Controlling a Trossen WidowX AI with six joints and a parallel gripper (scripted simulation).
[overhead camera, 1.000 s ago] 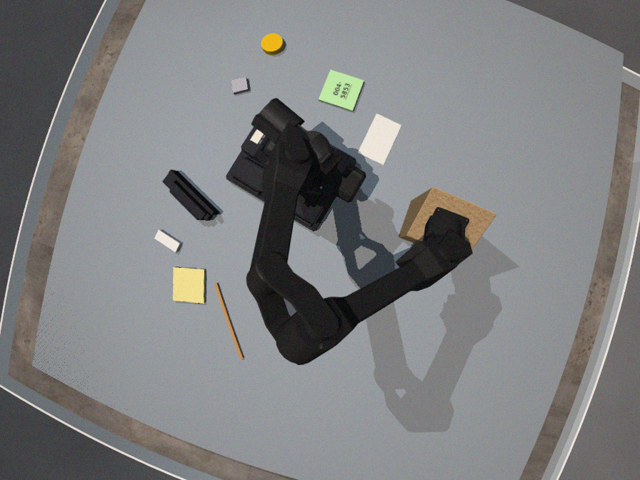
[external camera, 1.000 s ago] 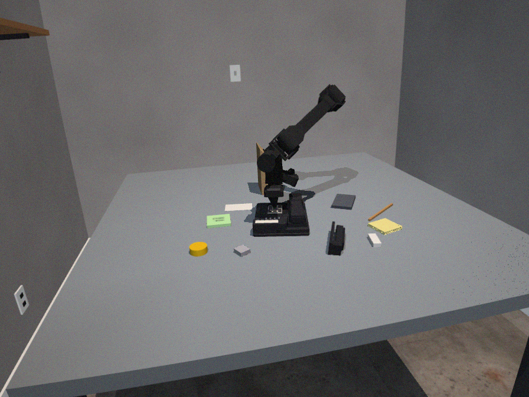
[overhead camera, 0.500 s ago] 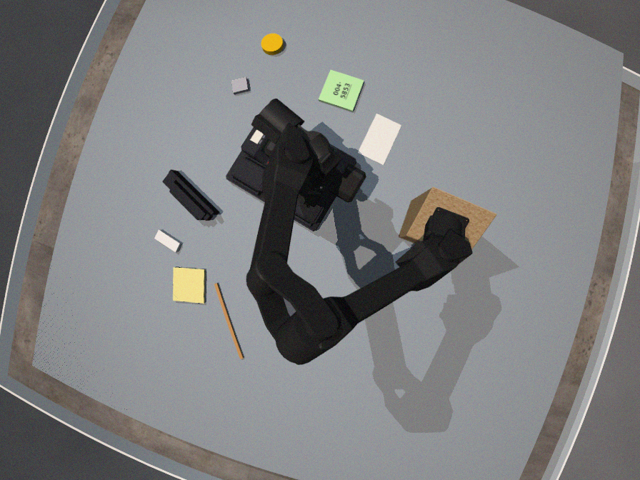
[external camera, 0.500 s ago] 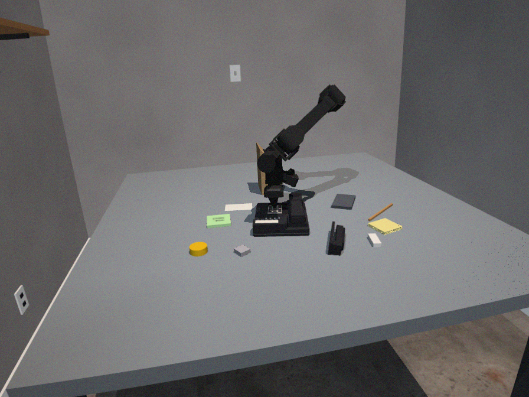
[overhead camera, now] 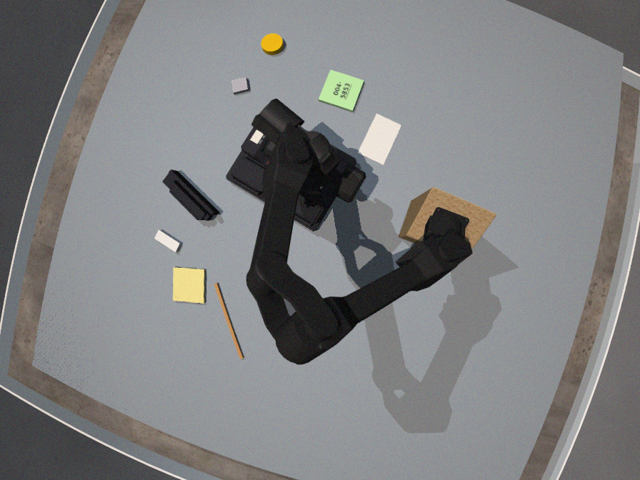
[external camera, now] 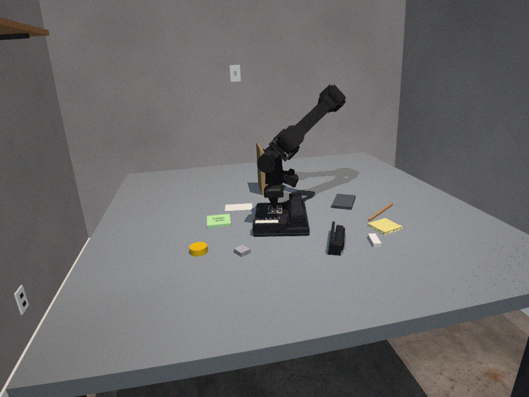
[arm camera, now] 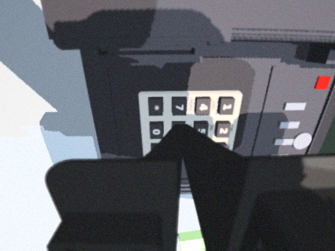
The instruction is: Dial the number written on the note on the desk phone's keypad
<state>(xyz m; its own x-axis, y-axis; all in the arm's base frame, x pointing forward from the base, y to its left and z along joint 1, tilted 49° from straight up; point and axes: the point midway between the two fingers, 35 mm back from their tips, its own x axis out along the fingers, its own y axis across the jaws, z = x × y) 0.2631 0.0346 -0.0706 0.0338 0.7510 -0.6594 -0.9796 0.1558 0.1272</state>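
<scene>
Right now my hand is 6 cm short of the black desk phone, 4 cm above it and 1 cm to the right of it. Also, from my hand: white card 12 cm to the right, 10 cm behind, 6 cm below; grey block 23 cm ahead, 14 cm to the right, 5 cm below; handset 6 cm to the left, 6 cm ahead, 2 cm below.
</scene>
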